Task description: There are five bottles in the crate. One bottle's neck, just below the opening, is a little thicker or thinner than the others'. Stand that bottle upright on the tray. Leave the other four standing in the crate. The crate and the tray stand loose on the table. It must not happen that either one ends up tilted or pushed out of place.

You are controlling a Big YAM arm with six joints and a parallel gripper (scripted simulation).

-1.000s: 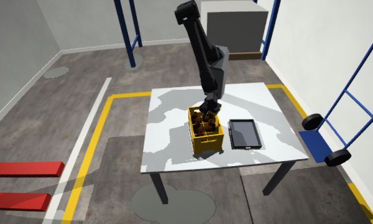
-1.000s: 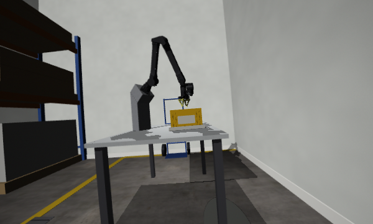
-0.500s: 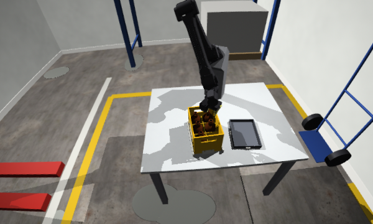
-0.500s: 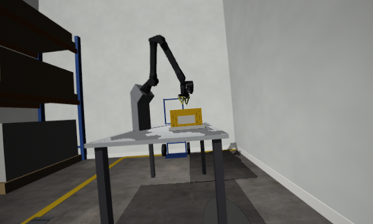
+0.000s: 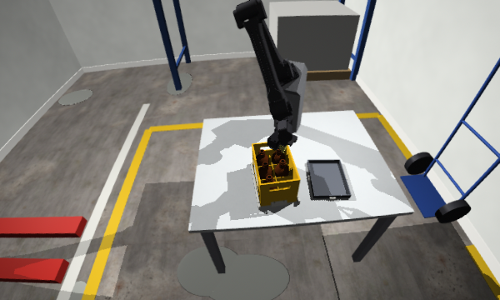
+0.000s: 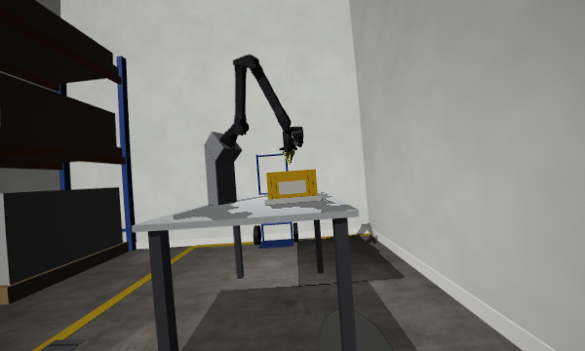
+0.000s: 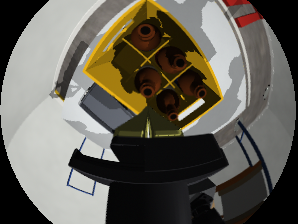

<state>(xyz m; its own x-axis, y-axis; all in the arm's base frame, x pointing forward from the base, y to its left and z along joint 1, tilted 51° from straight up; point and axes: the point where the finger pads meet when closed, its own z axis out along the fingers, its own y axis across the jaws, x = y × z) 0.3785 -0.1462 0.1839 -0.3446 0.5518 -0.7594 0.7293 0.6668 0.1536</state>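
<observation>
My gripper is now 150 mm above the crate, 40 mm to the left of it and 10 mm past it. Round my hand: dark tray (230 mm to the left, 220 mm below, 110 mm ahead); brown bottle (150 mm below, 80 mm behind, 30 mm to the left).
</observation>
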